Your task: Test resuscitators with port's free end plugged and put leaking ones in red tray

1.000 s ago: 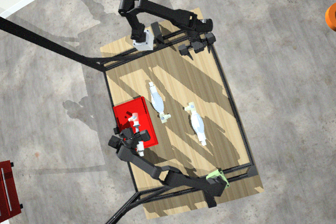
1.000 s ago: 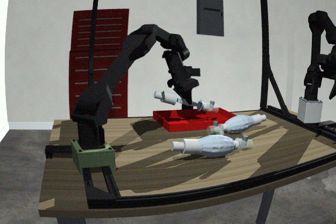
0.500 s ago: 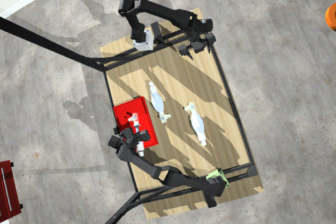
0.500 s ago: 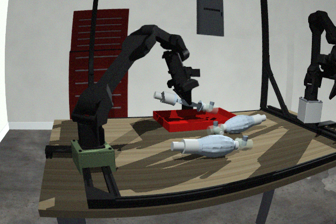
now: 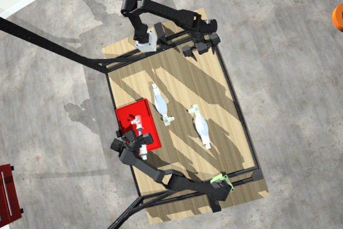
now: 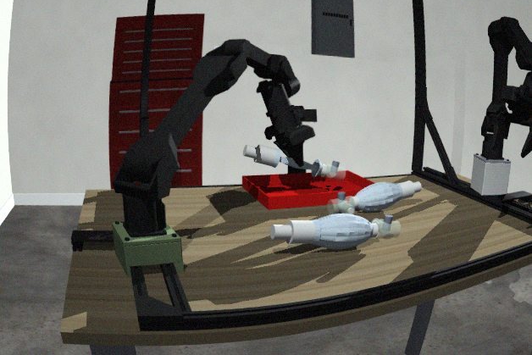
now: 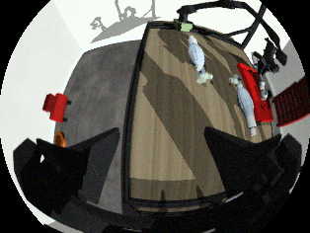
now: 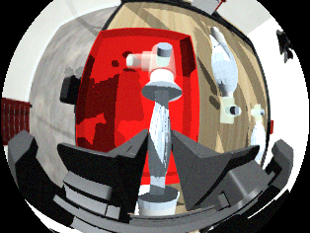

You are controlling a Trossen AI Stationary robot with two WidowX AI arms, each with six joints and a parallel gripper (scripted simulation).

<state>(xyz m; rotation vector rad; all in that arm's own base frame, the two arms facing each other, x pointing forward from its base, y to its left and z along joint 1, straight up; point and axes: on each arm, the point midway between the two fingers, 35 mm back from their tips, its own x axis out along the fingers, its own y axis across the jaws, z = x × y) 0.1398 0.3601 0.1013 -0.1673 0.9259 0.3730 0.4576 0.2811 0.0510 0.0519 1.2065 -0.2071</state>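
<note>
My right gripper is now 10 cm above the red tray, 7 cm to the right of it and 2 cm past it.
</note>
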